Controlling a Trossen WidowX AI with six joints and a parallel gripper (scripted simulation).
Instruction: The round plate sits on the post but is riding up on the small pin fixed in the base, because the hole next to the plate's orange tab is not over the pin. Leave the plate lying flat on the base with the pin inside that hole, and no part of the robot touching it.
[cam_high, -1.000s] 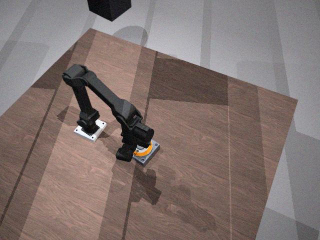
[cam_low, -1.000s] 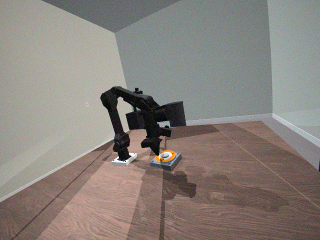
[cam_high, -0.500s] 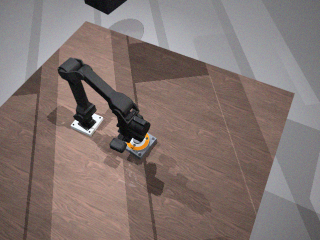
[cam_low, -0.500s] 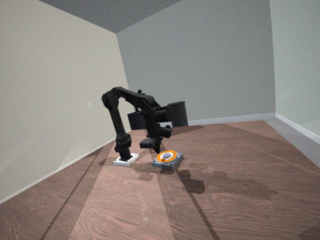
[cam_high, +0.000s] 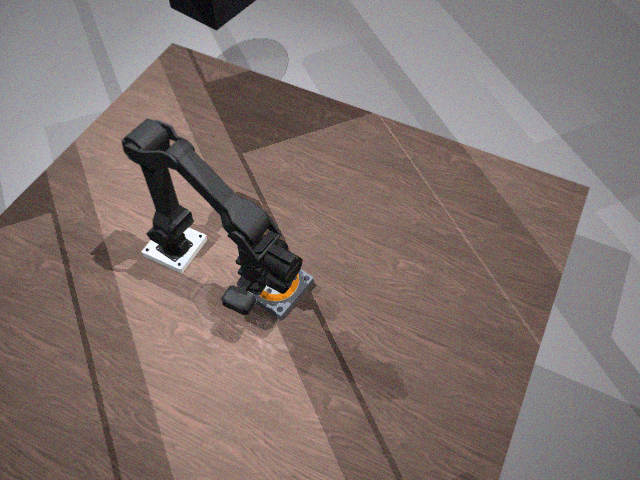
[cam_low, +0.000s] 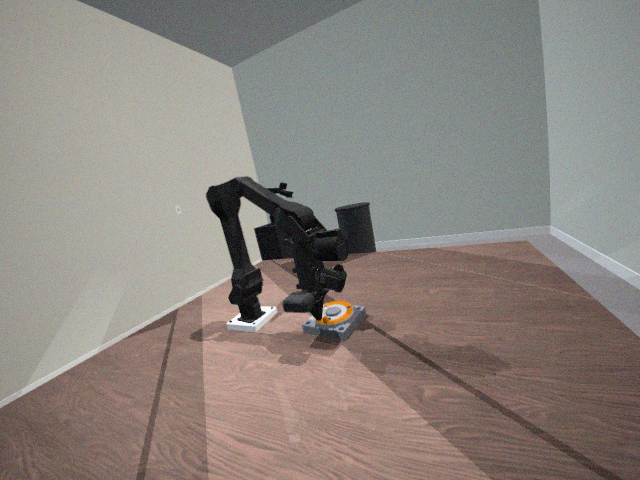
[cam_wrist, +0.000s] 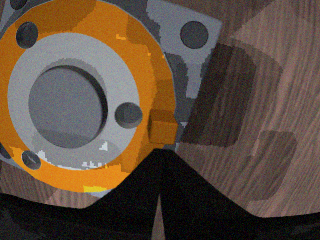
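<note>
Now: gripper tip 5 cm to the right of the square grey base, 2 cm above it and 1 cm short of it.
</note>
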